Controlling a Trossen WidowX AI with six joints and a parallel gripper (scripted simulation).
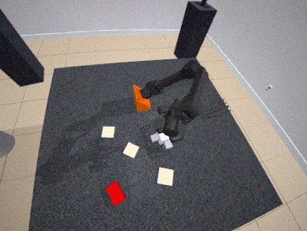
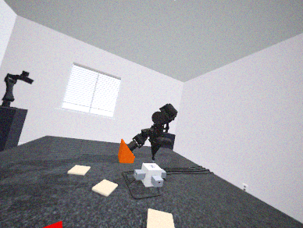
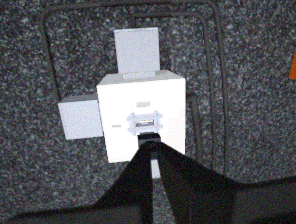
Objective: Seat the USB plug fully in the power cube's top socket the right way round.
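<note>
The dark USB plug lies 2 cm below my gripper tip.
</note>
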